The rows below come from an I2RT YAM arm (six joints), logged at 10 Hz.
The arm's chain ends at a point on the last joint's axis. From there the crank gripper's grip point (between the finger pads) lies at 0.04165 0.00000 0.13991 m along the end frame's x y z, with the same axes.
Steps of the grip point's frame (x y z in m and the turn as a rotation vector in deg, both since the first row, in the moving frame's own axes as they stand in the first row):
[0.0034, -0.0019, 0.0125, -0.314, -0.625, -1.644]
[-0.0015, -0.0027, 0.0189, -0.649, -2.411, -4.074]
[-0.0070, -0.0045, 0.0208, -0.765, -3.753, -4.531]
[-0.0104, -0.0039, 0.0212, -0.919, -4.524, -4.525]
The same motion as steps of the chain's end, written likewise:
[0.0049, -0.0015, 0.0121, -0.314, -0.625, -1.644]
[0.0045, -0.0015, 0.0173, -0.649, -2.411, -4.074]
[0.0023, -0.0035, 0.0184, -0.765, -3.753, -4.531]
[0.0008, -0.0033, 0.0183, -0.919, -4.524, -4.525]

